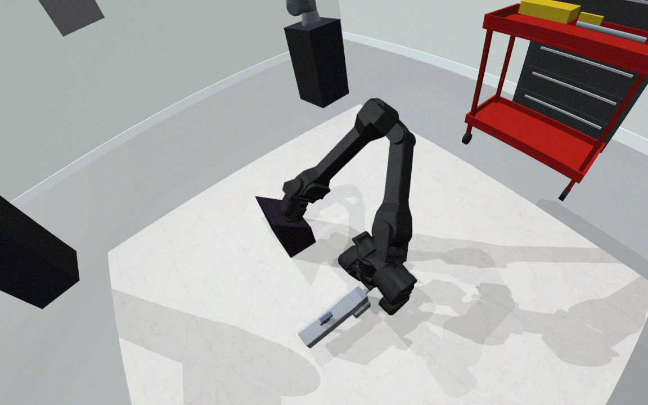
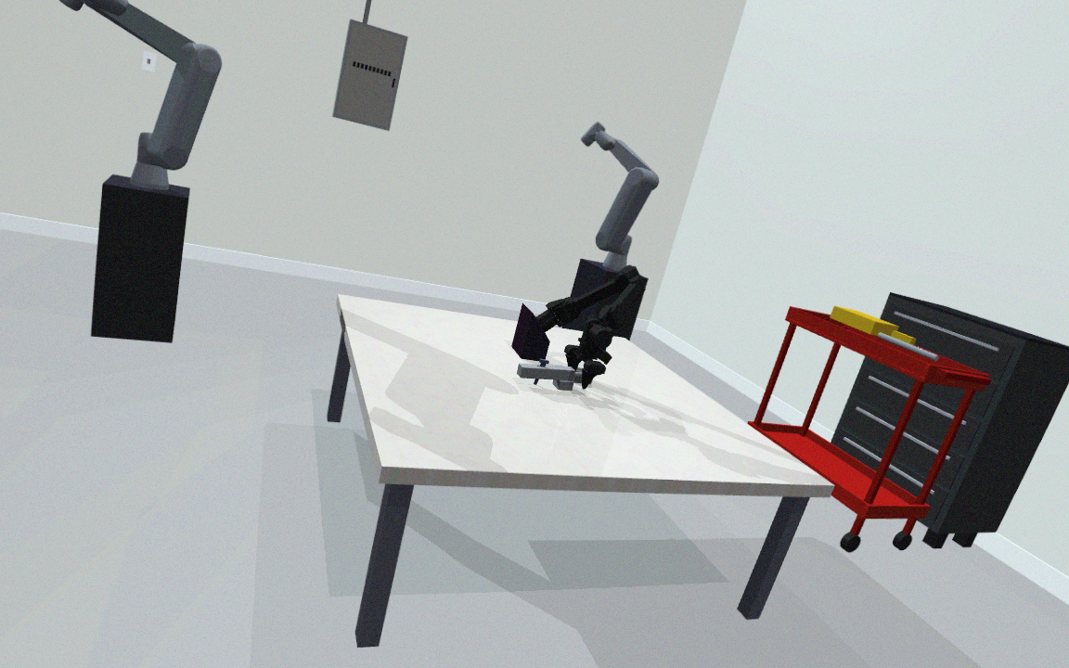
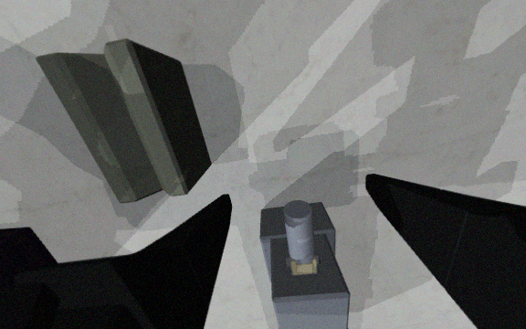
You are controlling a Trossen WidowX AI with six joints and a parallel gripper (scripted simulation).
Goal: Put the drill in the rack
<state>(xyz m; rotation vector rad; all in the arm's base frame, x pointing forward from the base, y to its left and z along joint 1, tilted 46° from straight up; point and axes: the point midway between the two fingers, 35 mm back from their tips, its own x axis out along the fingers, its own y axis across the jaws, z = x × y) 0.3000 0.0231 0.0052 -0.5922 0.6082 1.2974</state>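
My gripper tip is now 5 cm to the left of the drill, 3 cm below it and 1 cm past it. Also, from my gripper tip: grey holder block 11 cm to the right, 2 cm above, 1 cm behind; blue key 14 cm to the right, 3 cm above, 2 cm behind; rack 7 cm behind, 6 cm to the left.
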